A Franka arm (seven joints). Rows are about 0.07 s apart.
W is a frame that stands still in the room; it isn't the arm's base.
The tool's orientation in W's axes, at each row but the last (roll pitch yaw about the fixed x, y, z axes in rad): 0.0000 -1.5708 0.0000; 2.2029 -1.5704 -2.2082; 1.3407 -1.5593 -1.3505; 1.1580 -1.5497 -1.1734; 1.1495 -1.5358 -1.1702; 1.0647 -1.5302 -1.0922; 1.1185 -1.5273 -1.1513; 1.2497 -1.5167 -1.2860; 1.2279 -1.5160 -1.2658; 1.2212 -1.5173 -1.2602; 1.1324 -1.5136 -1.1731
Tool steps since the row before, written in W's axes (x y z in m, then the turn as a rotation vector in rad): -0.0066 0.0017 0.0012 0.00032 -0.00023 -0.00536; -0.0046 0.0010 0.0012 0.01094 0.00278 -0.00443; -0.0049 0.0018 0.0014 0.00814 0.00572 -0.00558; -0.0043 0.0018 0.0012 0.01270 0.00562 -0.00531; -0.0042 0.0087 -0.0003 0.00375 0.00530 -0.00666; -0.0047 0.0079 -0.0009 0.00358 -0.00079 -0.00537; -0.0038 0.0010 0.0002 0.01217 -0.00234 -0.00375; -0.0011 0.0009 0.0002 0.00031 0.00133 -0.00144; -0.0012 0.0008 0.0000 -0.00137 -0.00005 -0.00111; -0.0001 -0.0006 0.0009 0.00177 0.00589 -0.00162; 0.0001 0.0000 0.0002 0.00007 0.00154 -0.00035
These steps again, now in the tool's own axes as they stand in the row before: 0.0012 0.0017 0.0066 -0.00536 -0.00023 -0.00032; 0.0012 0.0010 0.0046 -0.00443 0.00284 -0.01092; 0.0014 0.0018 0.0049 -0.00562 0.00574 -0.00810; 0.0011 0.0018 0.0043 -0.00531 0.00571 -0.01266; -0.0006 0.0086 0.0044 -0.00678 0.00516 -0.00374; -0.0013 0.0077 0.0049 -0.00527 -0.00088 -0.00371; 0.0001 0.0009 0.0038 -0.00344 -0.00208 -0.01231; 0.0001 0.0009 0.0011 -0.00150 0.00126 -0.00029; -0.0001 0.0008 0.0012 -0.00113 -0.00016 0.00135; 0.0009 -0.0006 0.0001 -0.00189 0.00587 -0.00157; 0.0002 0.0000 -0.0001 -0.00043 0.00152 -0.00002
